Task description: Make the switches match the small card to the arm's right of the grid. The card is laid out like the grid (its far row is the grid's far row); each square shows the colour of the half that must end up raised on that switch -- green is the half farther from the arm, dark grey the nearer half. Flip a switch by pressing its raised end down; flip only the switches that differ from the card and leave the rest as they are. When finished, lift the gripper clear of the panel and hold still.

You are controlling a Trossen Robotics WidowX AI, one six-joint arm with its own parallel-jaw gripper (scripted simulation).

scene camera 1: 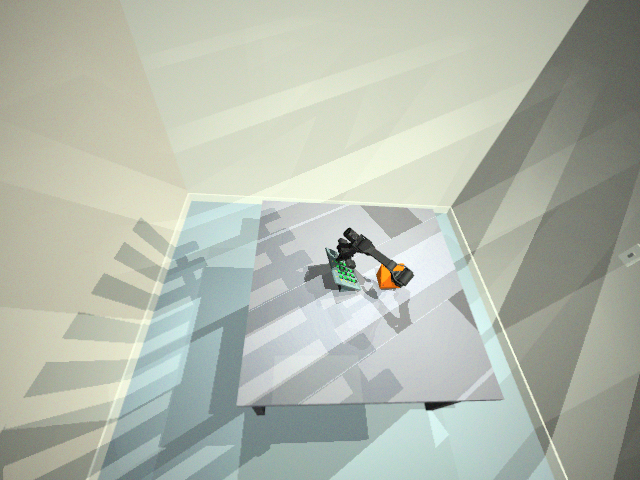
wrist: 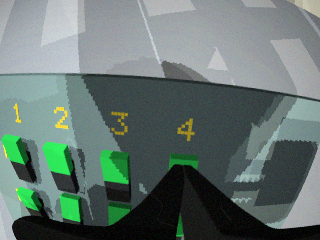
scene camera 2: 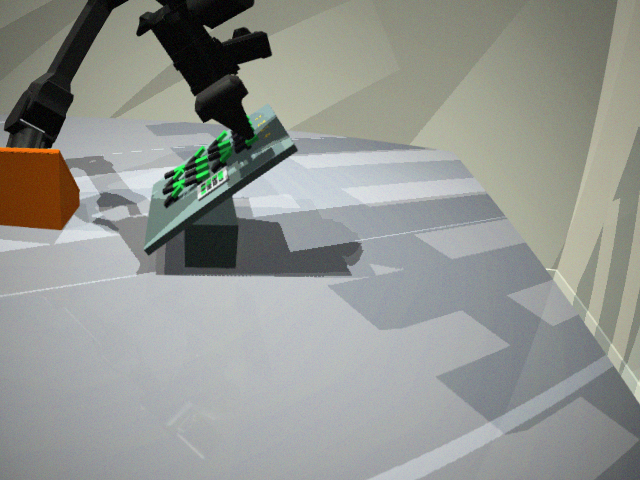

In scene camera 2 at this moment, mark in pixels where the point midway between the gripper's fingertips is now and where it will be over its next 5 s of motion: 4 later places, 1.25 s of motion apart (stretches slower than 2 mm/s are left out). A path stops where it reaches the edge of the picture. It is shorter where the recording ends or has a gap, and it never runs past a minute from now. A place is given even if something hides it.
My gripper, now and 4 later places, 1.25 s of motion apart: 251,137; 216,141; 224,153; 203,127; 186,158
